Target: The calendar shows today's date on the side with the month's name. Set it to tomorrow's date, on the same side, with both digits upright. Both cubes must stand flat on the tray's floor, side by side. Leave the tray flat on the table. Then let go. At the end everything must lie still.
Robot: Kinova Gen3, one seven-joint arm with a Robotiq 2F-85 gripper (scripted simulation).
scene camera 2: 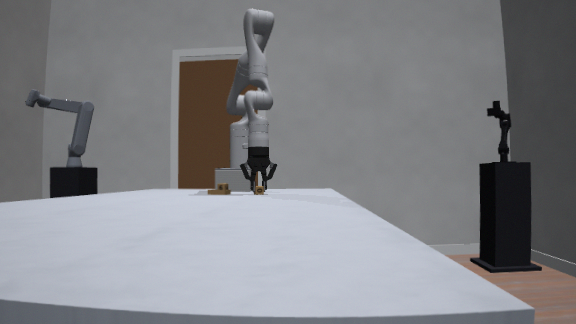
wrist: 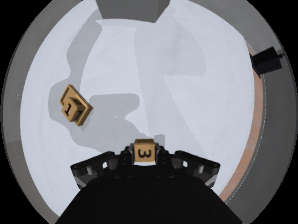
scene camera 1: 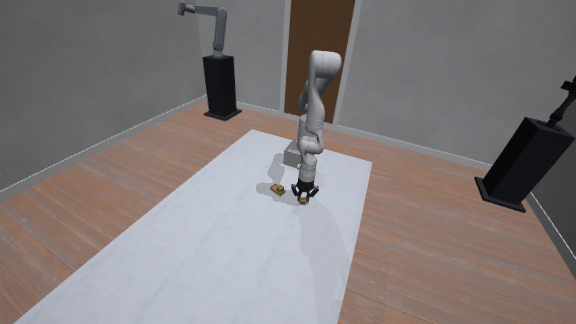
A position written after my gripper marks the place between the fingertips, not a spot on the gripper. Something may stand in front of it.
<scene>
In view: my gripper (scene camera 2: 258, 191).
My gripper also shows in the wrist view (wrist: 144, 148).
</scene>
